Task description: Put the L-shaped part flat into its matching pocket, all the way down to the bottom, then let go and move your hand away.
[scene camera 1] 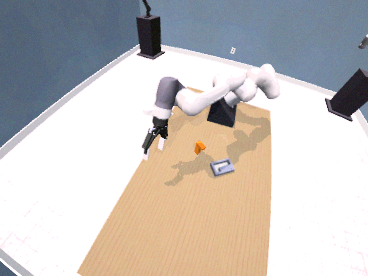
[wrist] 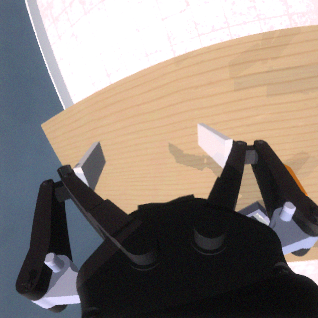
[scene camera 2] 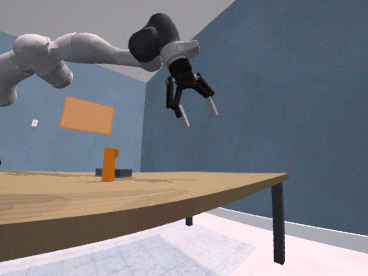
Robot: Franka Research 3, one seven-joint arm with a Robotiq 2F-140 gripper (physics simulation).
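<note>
The orange L-shaped part (scene camera 1: 199, 147) (scene camera 2: 108, 165) stands upright on the table; in the wrist view a sliver of the part (wrist: 295, 178) shows behind the right finger. The grey-blue tray with the pocket (scene camera 1: 215, 172) (scene camera 2: 124, 173) lies flat on the table beside the part; in the wrist view a corner of the tray (wrist: 254, 207) shows, the rest hidden by the gripper. My gripper (scene camera 1: 153, 150) (scene camera 2: 199, 120) (wrist: 150, 142) is open with nothing between its fingers. It hangs high above the table's side edge, well away from the part, tilted in scene camera 2.
The wooden table (scene camera 1: 185, 230) (scene camera 2: 225, 196) (wrist: 150, 95) carries the part and tray. The black arm base (scene camera 1: 221, 114) stands at its far end. Black pedestals (scene camera 1: 149, 37) (scene camera 1: 350, 95) stand on the floor beyond the table. An orange board (scene camera 2: 87, 116) shows at the back wall.
</note>
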